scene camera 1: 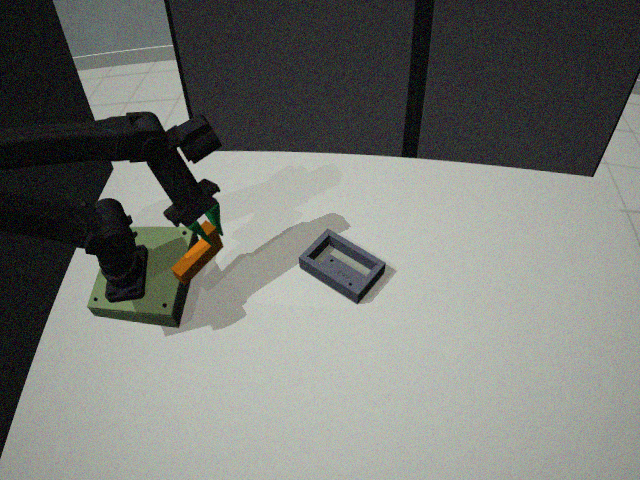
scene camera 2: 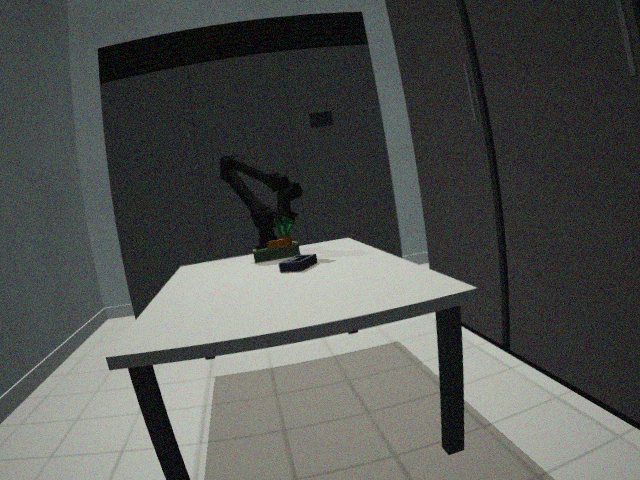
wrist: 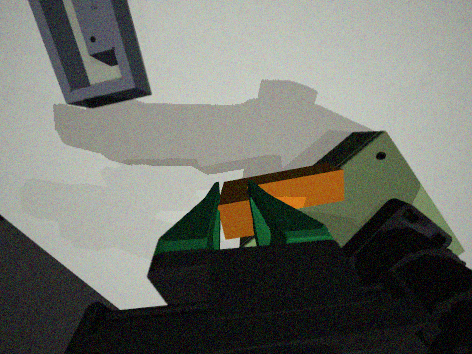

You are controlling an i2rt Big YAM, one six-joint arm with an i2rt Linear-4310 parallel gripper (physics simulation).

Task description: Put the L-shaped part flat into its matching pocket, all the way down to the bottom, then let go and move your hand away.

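Frame: origin at the arm's base, x ahead, y left, z up, level; metres.
Where they show: gripper, between the fingertips: [scene camera 1: 216,239] [scene camera 2: 284,236] [wrist: 233,186]; arm's base, origin of its link: [scene camera 1: 128,275] [wrist: 379,250].
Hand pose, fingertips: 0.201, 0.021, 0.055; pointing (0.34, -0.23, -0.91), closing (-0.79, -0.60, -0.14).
Things, the pixels of their top centre, and the offset from my fingertips, as dx, dy, dz. Level surfaces: height alone.
- orange L-shaped part, centre of its top: [wrist: 292,211] [scene camera 1: 191,242] [scene camera 2: 277,232] -0.043, -0.015, +0.019
- grey-blue block, centre of its top: [wrist: 76,26] [scene camera 1: 342,259] [scene camera 2: 297,258] +0.230, -0.030, -0.064
- white table, height of its surface: dz -0.101
The orange L-shaped part [scene camera 1: 194,260] [scene camera 2: 279,242] [wrist: 320,187] is held above the table by its short leg. Its long leg reaches toward the arm's base and overlaps the base's edge in the views. My gripper [scene camera 1: 215,238] [scene camera 2: 284,235] [wrist: 233,186], with green fingers, is shut on this part; in the wrist view one finger is on each side of the short leg. The grey-blue block [scene camera 1: 328,280] [scene camera 2: 298,265] [wrist: 131,50] with the pocket lies on the table, apart from the part and the gripper. Its pocket is open at the top, with no part in it.
The green base plate [scene camera 1: 155,276] [scene camera 2: 276,254] [wrist: 392,175] carries the arm's foot, close to the held part. The white table [scene camera 1: 387,382] [scene camera 2: 310,304] bears the block and the base. Dark panels [scene camera 1: 294,77] stand behind the table's far edge.
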